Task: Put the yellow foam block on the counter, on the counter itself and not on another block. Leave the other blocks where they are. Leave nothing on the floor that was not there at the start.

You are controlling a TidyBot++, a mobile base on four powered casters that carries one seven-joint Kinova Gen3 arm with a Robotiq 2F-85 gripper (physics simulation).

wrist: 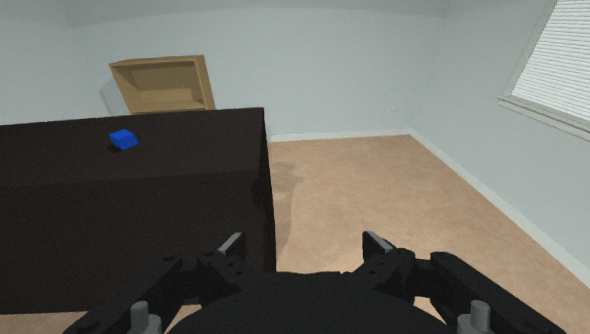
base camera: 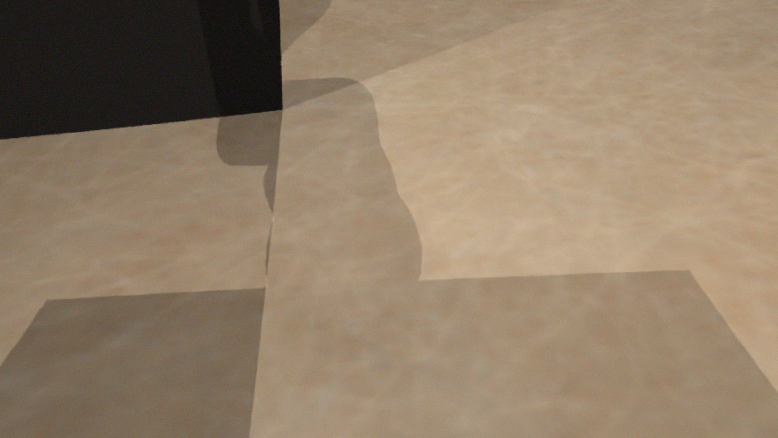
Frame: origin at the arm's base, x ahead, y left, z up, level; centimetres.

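Seen in the pictures: gripper, fingertip midpoint: [wrist: 303, 245].
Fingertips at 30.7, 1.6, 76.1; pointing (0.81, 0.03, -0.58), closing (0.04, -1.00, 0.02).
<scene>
A point is followed by its place in that frame, as x, y, z.
The yellow foam block does not show in either view. A dark counter [base camera: 108, 59] {70.8, 36.8, -29.8} [wrist: 200, 135] {97.6, 46.4, 51.3} stands at the upper left of the base camera view and fills the left of the wrist view. A blue block [wrist: 124, 139] {86.6, 71.4, 55.0} sits on the counter's top, left of the middle in the wrist view. My gripper [wrist: 303, 245] {30.7, 1.6, 76.1} is open, with its fingers wide apart and no object between them. It points past the counter's right end, with the counter's edge and the floor showing behind the fingers.
A wooden shelf unit [wrist: 209, 82] {248.7, 107.9, 39.2} stands behind the counter. The tan floor [base camera: 571, 163] {56.6, -22.5, -39.7} [wrist: 360, 190] {169.9, -49.2, -39.7} runs along the counter's right side to the back wall [wrist: 320, 70] {272.0, -11.8, 46.0}. A window with blinds [wrist: 560, 60] {170.9, -162.6, 74.0} is in the right wall. Shadows fall on the floor in the base camera view.
</scene>
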